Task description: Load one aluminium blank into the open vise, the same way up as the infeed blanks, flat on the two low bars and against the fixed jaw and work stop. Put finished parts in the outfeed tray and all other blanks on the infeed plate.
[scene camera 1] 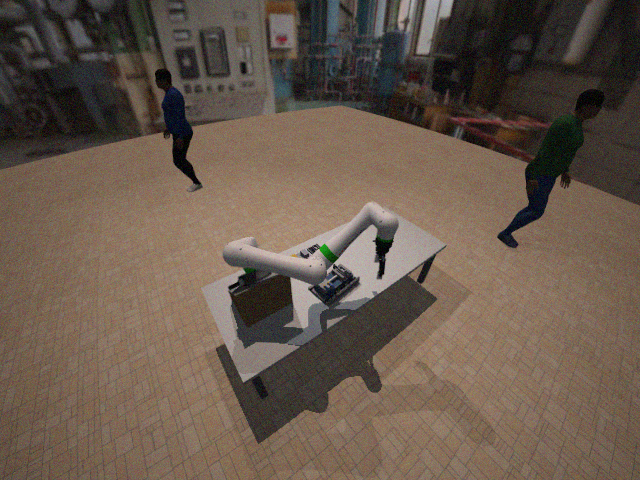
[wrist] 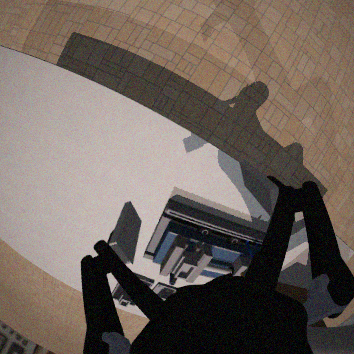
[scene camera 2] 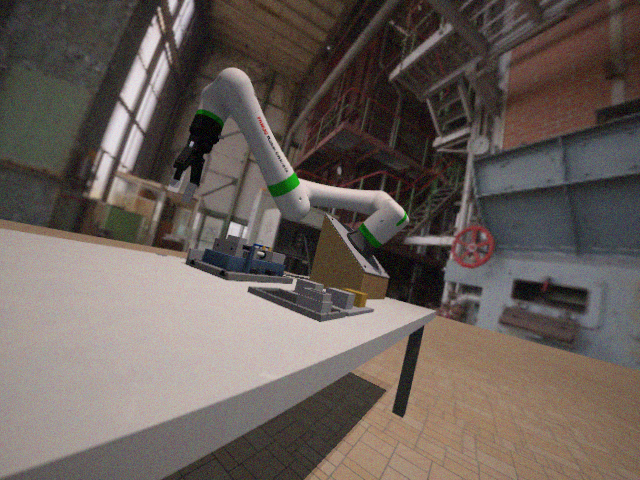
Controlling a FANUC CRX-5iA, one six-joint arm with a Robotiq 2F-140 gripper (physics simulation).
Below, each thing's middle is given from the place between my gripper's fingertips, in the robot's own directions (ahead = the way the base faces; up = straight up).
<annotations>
Now: the dark outfeed tray (scene camera 2: pixel 284 298) 500 mm to the left of my hand, 190 mm below it and 20 mm behind it.
</annotations>
